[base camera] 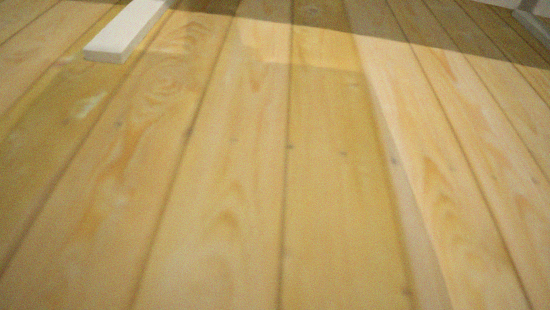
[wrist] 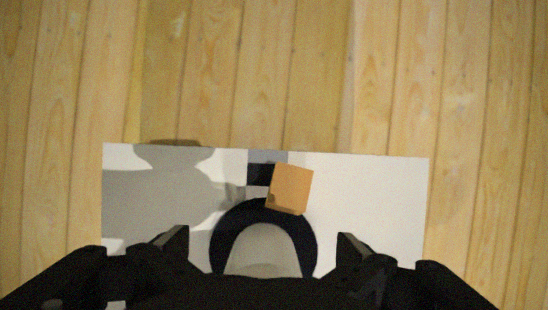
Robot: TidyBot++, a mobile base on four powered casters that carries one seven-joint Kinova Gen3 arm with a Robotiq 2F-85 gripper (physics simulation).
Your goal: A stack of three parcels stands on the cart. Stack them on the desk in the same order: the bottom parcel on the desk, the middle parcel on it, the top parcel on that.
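Pixels of known places: gripper, fingertip midpoint: [wrist: 263, 245]; arm's base at its link origin: [wrist: 263, 253].
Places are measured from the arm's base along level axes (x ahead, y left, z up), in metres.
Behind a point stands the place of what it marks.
Observation:
A small orange-brown parcel [wrist: 290, 188] @(x 0.104, y -0.030, z 0.043 m) shows in the wrist view, slightly turned, over a white flat top [wrist: 370, 200] that looks like the robot's own deck. It covers part of a dark ring there. My gripper [wrist: 263, 245] @(x 0.097, y 0.002, z 0.236 m) is open with nothing between its fingers. In the image the parcel shows just above the gap between the fingertips; how far below them it is, I cannot tell. The desk's top and any other parcels do not show in either view. The cart cannot be made out for certain.
The dark ring [wrist: 220, 235] curves around a grey rounded part [wrist: 262, 250] @(x 0.046, y 0.002, z 0.109 m) below the gripper. The arm's shadow lies on the left of the white top. In the base camera view, a white foot bar [base camera: 125, 30] lies on the plank floor [base camera: 250, 200] @(x 0.336, y -0.006, z -0.397 m) at upper left.

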